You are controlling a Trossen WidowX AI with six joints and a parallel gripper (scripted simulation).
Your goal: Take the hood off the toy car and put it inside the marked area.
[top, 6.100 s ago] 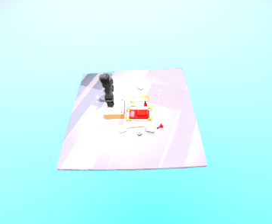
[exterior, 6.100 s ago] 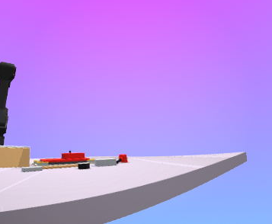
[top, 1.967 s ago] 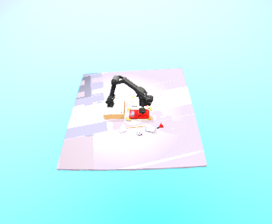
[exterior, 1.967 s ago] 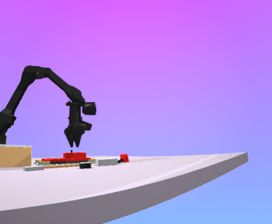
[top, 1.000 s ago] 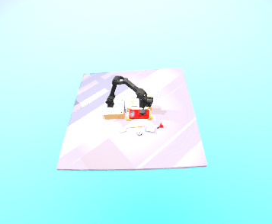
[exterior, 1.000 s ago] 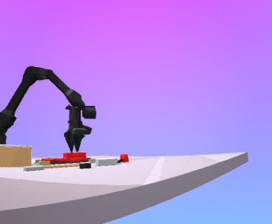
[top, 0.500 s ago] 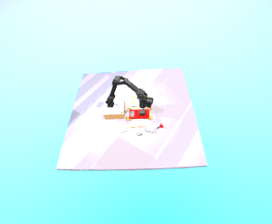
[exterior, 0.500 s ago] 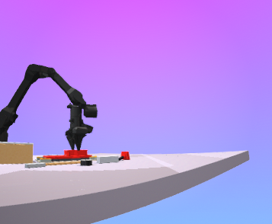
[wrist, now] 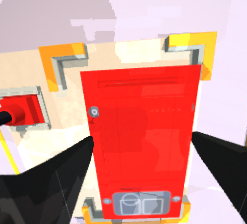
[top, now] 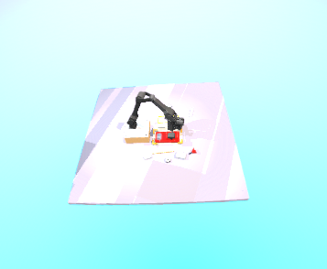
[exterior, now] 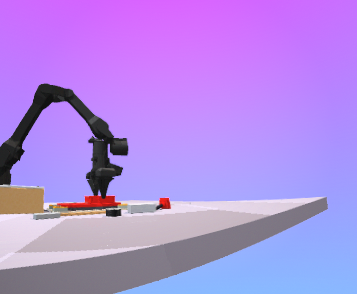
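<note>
Now: the red hood right at my gripper tip. The rest, counted from my gripper tip: black wheel 22 cm to the right, 3 cm below, 2 cm behind.
</note>
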